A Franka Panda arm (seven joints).
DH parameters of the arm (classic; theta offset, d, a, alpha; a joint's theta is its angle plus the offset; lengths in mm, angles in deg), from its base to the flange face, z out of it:
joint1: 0 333 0 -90
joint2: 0 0 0 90
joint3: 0 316 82.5 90
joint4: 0 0 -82.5 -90
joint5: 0 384 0 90
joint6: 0 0 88 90
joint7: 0 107 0 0
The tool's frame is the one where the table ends.
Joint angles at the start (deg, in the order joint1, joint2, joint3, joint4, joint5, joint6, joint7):
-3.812 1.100 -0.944 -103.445 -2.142 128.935 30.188
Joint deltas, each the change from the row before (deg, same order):
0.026 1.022 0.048 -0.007 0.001 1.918 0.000
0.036 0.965 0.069 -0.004 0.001 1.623 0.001
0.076 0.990 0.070 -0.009 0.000 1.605 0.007
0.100 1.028 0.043 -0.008 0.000 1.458 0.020
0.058 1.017 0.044 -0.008 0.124 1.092 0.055
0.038 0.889 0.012 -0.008 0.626 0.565 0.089
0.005 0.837 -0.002 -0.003 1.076 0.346 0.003
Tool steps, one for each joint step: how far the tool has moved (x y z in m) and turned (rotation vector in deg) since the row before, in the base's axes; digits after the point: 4 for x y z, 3 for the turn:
0.0062 0.0005 -0.0067 -0.069 -0.885 0.144
0.0056 0.0009 -0.0068 -0.046 -0.651 0.163
0.0055 0.0013 -0.0073 -0.036 -0.604 0.198
0.0053 0.0013 -0.0081 -0.016 -0.422 0.178
0.0047 0.0009 -0.0088 0.142 -0.078 0.051
0.0036 0.0005 -0.0087 0.647 0.284 -0.228
0.0031 0.0000 -0.0086 1.031 0.420 -0.379

